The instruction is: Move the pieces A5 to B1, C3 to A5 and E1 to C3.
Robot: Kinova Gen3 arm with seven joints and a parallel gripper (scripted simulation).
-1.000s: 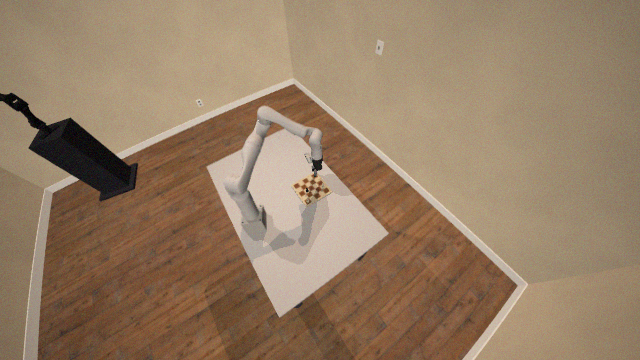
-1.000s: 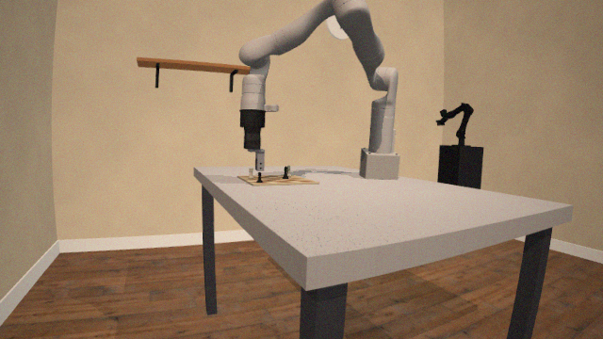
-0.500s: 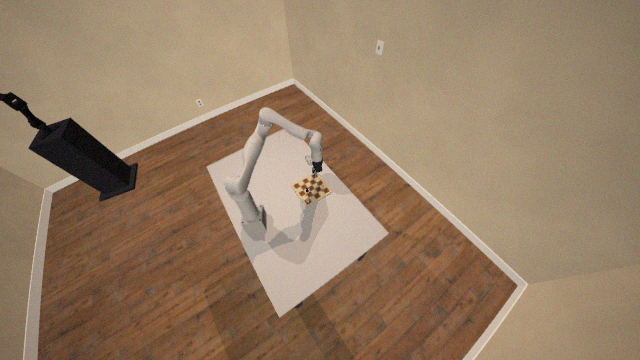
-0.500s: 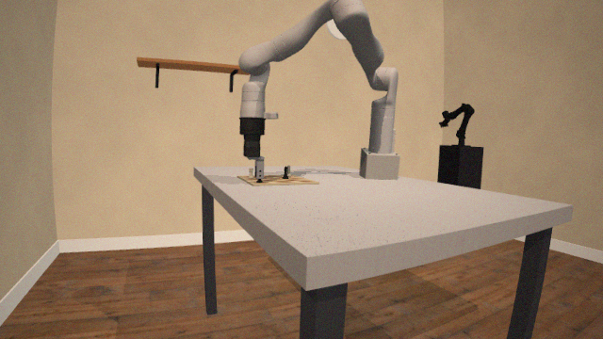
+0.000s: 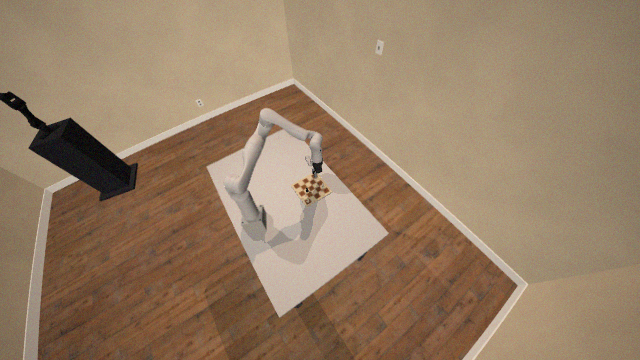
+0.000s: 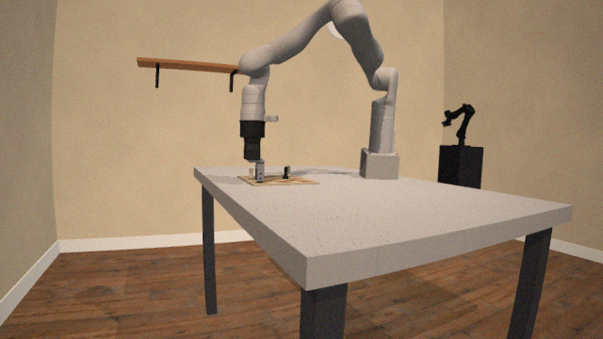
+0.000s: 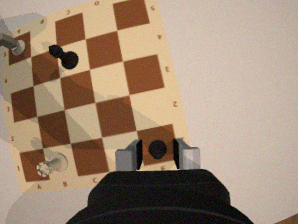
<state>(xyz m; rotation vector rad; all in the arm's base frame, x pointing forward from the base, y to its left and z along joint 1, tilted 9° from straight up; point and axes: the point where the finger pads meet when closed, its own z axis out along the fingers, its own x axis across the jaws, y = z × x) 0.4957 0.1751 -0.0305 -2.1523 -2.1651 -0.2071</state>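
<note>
Now: the chessboard 90 mm to the right of my hand, 70 mm behind it and 30 mm below it.
</note>
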